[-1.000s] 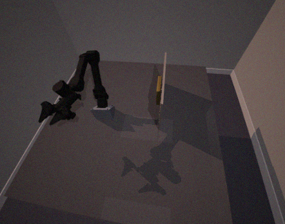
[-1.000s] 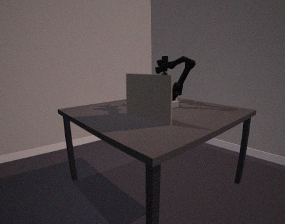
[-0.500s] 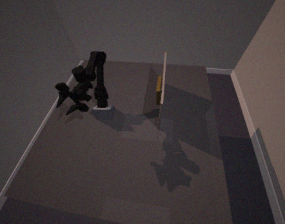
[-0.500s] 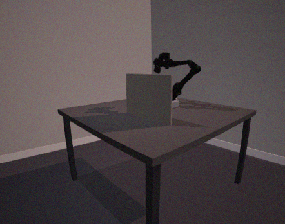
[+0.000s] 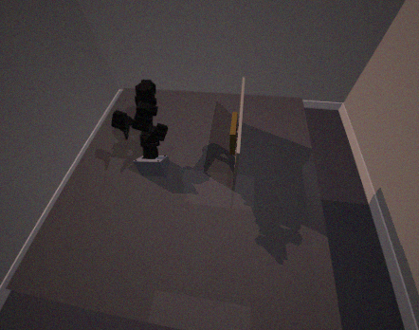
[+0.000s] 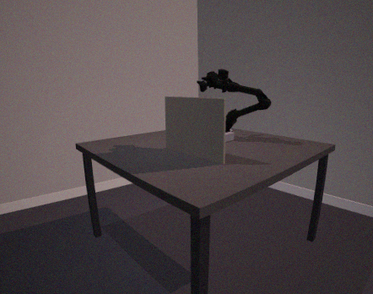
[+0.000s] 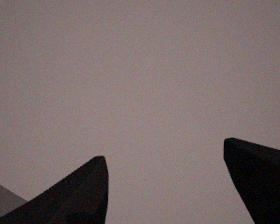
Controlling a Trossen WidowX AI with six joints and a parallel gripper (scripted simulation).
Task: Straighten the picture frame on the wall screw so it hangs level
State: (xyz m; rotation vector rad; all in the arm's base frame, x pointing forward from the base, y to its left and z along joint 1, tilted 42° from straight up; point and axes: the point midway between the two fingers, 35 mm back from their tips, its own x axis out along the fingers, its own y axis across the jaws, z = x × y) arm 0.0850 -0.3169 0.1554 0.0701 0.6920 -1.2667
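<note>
Right now the picture frame is 340 mm ahead of my gripper tip, 260 mm to the left of it and 250 mm below it. Round my gripper tip: wall panel (350 mm ahead, 270 mm to the left, 260 mm below).
</note>
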